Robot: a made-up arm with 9 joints.
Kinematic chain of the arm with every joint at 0, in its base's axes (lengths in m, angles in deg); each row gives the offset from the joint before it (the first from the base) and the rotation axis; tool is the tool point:
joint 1: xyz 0 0 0.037 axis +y
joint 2: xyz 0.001 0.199 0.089 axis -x
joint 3: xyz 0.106 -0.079 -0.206 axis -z
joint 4: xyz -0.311 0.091 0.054 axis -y
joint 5: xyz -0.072 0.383 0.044 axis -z
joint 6: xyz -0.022 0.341 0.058 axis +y
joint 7: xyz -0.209 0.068 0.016 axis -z
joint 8: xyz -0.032 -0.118 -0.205 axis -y
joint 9: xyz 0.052 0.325 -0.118 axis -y
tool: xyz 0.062 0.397 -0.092
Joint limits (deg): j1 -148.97..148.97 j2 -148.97..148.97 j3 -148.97..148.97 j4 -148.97..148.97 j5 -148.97..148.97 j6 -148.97..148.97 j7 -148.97..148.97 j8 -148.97..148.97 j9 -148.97..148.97
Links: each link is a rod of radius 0.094 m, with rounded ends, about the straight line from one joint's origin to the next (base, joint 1, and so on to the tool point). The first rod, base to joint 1, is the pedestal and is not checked.
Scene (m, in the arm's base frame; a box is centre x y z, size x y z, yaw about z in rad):
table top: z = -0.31
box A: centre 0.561 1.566 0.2 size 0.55 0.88 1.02 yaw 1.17
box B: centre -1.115 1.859 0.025 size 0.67 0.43 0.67 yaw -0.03
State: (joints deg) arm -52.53 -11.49 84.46 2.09 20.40 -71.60 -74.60 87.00 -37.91
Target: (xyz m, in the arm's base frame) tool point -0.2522 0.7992 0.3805
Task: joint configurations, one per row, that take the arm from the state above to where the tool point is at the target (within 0.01 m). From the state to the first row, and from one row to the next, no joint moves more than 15 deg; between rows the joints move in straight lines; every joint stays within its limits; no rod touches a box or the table.
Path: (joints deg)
1: -66.35 -9.92 98.58 -3.41 23.06 -66.28 -80.83 91.85 -33.94
2: -80.17 -8.35 112.70 -8.90 25.71 -60.96 -87.06 96.70 -29.98
3: -93.98 -6.77 126.82 -14.40 28.37 -55.63 -93.29 101.55 -26.01
4: -107.80 -5.20 140.93 -19.90 31.02 -50.31 -99.52 106.40 -22.04
5: -95.27 -9.74 129.26 -23.28 16.71 -45.39 -109.41 111.12 -21.27
6: -82.73 -14.29 117.59 -26.65 2.40 -40.47 -119.30 115.84 -20.50
7: -70.20 -18.83 105.92 -30.03 -11.91 -35.55 -129.19 120.57 -19.73
8: -57.67 -23.37 94.25 -33.41 -26.22 -30.62 -139.08 125.29 -18.95
9: -45.13 -27.91 82.58 -36.79 -40.53 -25.70 -148.97 130.02 -18.18

